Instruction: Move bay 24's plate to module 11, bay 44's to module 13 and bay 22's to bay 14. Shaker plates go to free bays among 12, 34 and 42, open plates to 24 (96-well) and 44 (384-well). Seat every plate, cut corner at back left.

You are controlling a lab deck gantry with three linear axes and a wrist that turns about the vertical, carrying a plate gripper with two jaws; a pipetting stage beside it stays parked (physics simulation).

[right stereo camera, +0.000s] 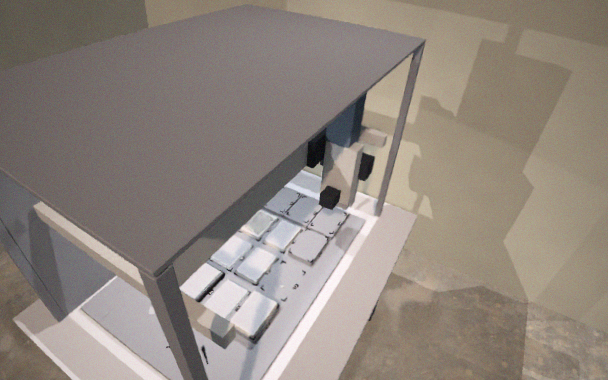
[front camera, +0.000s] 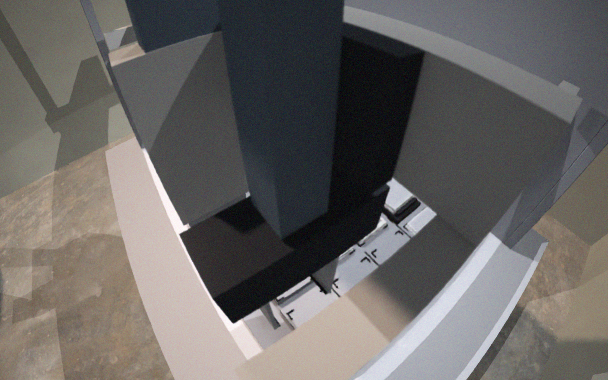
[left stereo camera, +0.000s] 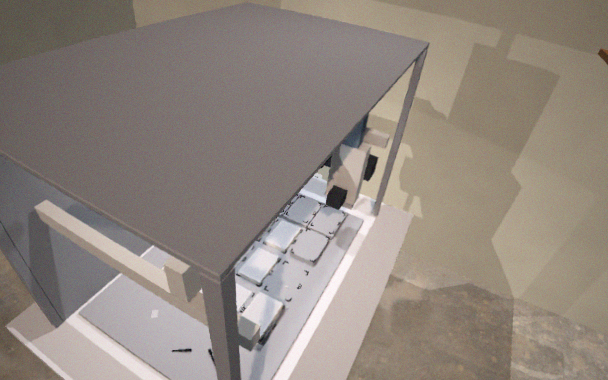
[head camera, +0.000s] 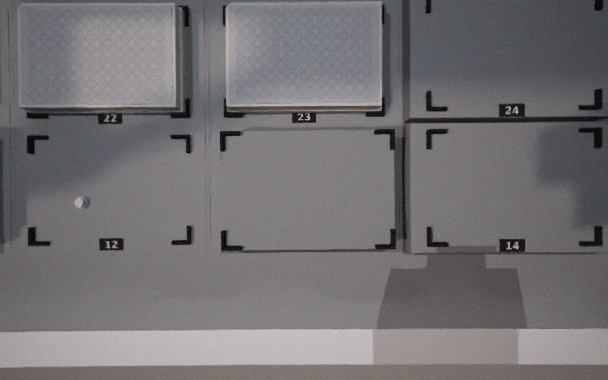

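Pixels of known places: gripper, fingertip midpoint: (front camera: 295, 300); robot's base, link origin: (right stereo camera: 253, 342) (left stereo camera: 260, 343).
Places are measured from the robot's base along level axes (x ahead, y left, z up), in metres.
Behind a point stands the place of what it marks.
Observation:
The gripper (front camera: 302, 308) @(x 0.522, y -0.002, z 0.160 m) is open, its two fingers hanging apart under the black body above the module 13 and bay 14 side; its height is unclear. Module 13 (head camera: 307, 190) @(x 0.394, y 0.042, z 0.019 m) (right stereo camera: 308, 246) @(x 0.387, y 0.040, z 0.019 m), bay 14 (head camera: 510, 190) @(x 0.555, y 0.041, z 0.015 m) and bay 24 (head camera: 510, 60) @(x 0.555, y 0.143, z 0.015 m) hold no plate. The bay 22 plate (head camera: 97, 55) @(x 0.229, y 0.150, z 0.014 m) (right stereo camera: 256, 265) @(x 0.221, y 0.146, z 0.014 m) sits within its corner marks. A pale plate (left stereo camera: 263, 312) @(x 0.071, y 0.036, z 0.033 m) (right stereo camera: 255, 314) @(x 0.060, y 0.034, z 0.033 m) sits on module 11. Part of the bay 44 plate (front camera: 420, 220) @(x 0.509, y 0.356, z 0.029 m) shows beside the dark shaker. Bay 12 (head camera: 125, 200) @(x 0.240, y 0.034, z 0.000 m) holds no plate. Fingers cannot be made out in the stereo views.
A plate (head camera: 304, 55) @(x 0.393, y 0.149, z 0.014 m) sits in bay 23. A small white knob (head camera: 81, 202) @(x 0.206, y 0.033, z 0.004 m) lies within bay 12. A dark shaker (front camera: 406, 209) @(x 0.465, y 0.357, z 0.025 m) bears a pale plate. The gantry's blue column (front camera: 287, 125) @(x 0.542, y -0.012, z 0.445 m) hides much of the deck. Enclosure walls and posts (right stereo camera: 400, 130) @(x 0.703, y -0.110, z 0.391 m) stand around it.

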